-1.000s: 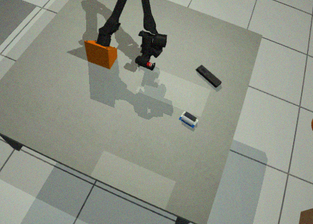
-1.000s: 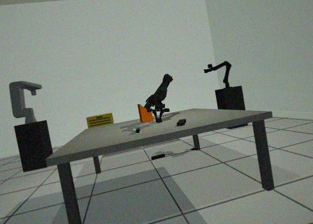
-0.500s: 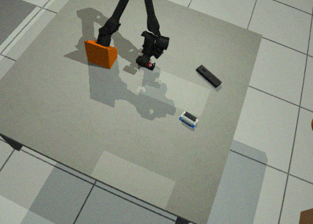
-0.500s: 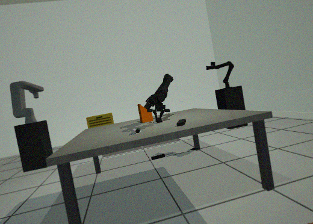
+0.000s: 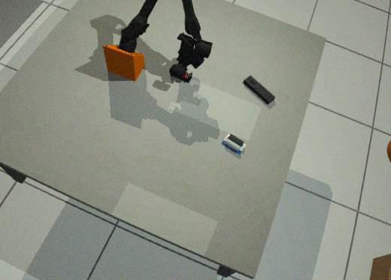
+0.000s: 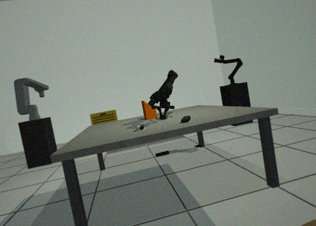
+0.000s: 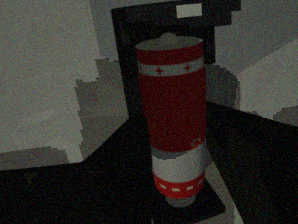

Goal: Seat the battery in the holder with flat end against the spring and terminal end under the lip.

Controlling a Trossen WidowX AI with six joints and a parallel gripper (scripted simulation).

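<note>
Now: gripper tip 10 mm below the battery. From my gripper tip the other things lie so: black remote 360 mm ahead, 100 mm to the left.
</note>
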